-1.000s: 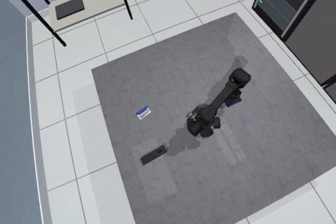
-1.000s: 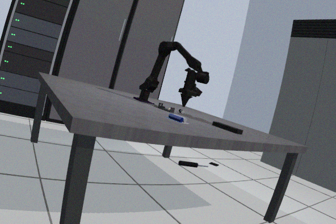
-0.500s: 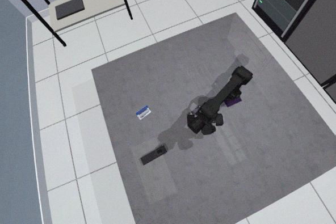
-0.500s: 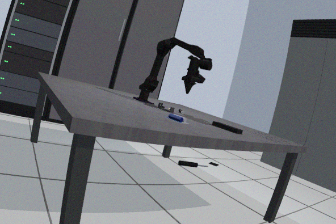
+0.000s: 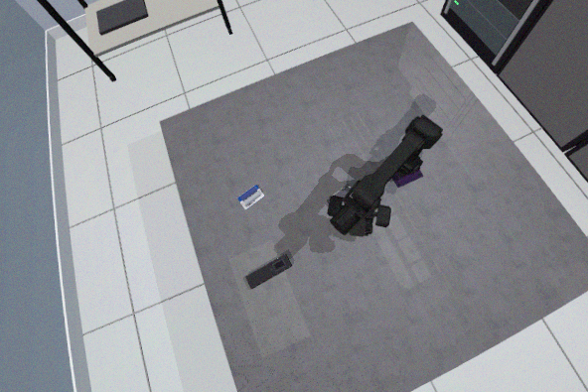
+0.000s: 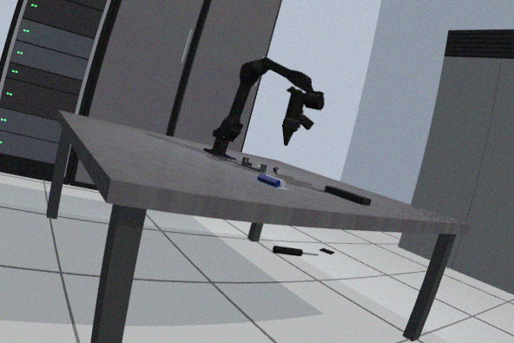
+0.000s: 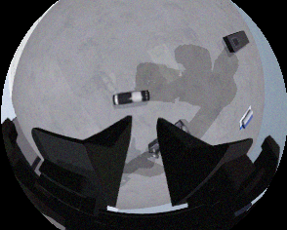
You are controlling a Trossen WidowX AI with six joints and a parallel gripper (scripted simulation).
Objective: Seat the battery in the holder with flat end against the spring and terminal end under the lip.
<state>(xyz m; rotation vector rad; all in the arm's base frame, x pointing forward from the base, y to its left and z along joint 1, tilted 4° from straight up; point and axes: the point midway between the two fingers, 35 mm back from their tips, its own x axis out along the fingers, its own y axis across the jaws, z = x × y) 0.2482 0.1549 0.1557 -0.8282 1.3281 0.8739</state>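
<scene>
Right now the battery is 100 mm below my gripper tip and 20 mm behind it. The rest, counted from my gripper tip: flat black block 330 mm ahead, 90 mm to the left, 90 mm below; then white card 350 mm ahead, 200 mm to the right, 100 mm below.
</scene>
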